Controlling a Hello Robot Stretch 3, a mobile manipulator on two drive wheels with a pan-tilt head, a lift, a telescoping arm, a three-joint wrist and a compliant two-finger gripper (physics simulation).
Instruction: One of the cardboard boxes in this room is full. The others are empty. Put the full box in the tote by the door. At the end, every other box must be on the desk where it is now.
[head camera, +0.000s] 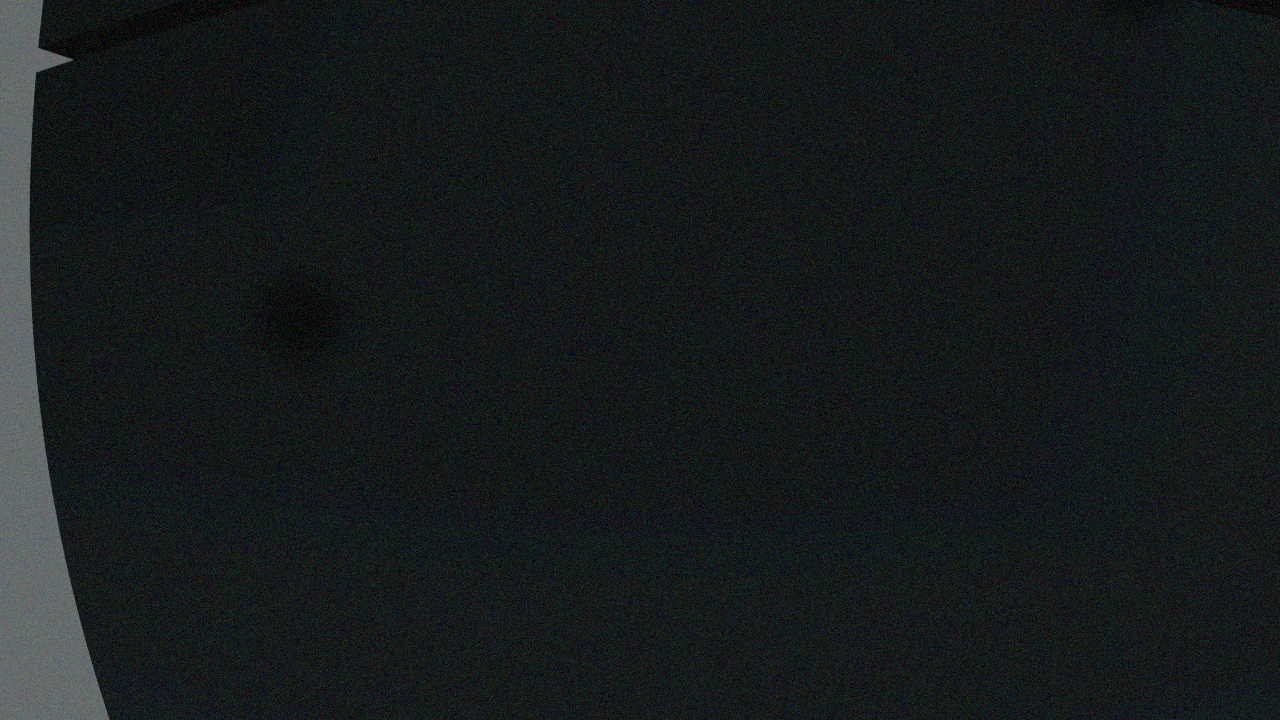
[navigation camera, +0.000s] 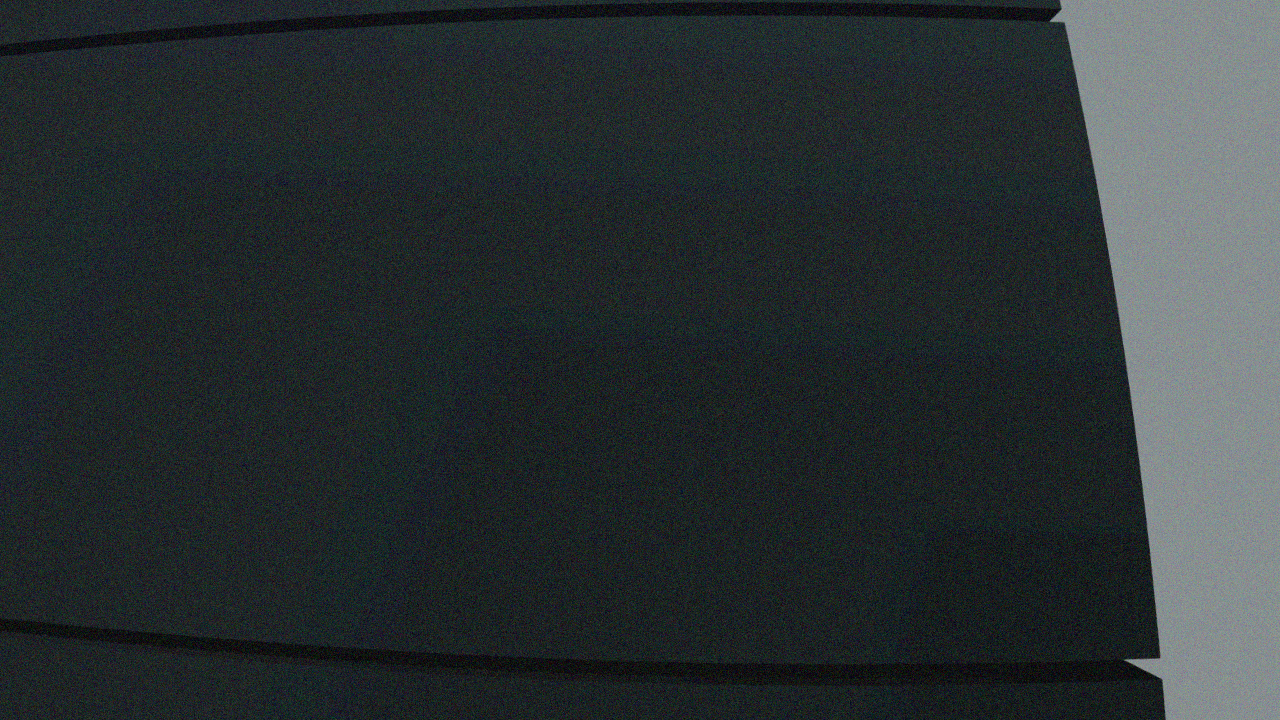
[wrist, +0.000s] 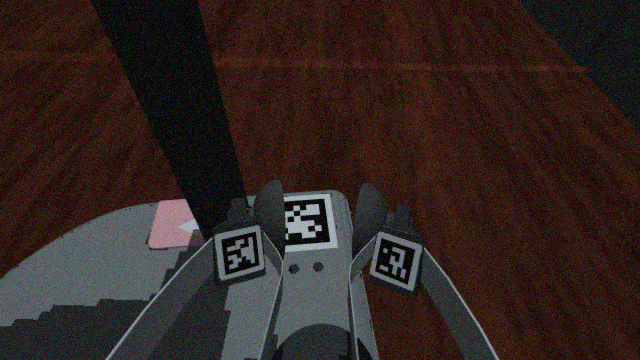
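Observation:
My gripper (wrist: 321, 208) is in the wrist view, low in the middle. Its two dark fingertips stand partly apart, with nothing held between them. Behind the gap lies the grey base (wrist: 250, 305) of the robot itself, with a square black-and-white marker (wrist: 310, 222) on it. No cardboard box, desk or tote can be made out in these views.
A very dark surface (head camera: 626, 358) fills most of the head view. A dark panelled front (navigation camera: 581, 358) with seams fills most of the navigation view, beside a grey area (navigation camera: 1208, 358). The wrist view shows a black mast (wrist: 175, 110) and reddish wooden floor (wrist: 400, 125).

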